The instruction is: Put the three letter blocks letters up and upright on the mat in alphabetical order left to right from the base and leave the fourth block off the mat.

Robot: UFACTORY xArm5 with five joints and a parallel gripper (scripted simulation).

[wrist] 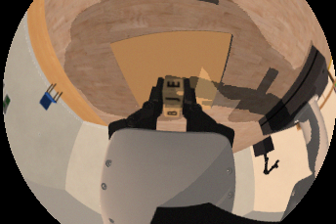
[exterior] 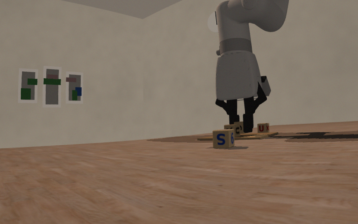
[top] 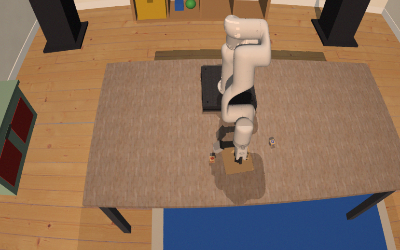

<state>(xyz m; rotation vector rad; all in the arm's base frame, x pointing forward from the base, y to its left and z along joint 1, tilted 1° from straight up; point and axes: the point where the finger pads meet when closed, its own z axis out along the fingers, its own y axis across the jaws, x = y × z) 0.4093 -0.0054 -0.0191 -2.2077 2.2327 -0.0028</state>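
Now: hand 30 mm above the tan mat. The rest, counted from my hand: letter block: 120 mm to the right, 20 mm below.
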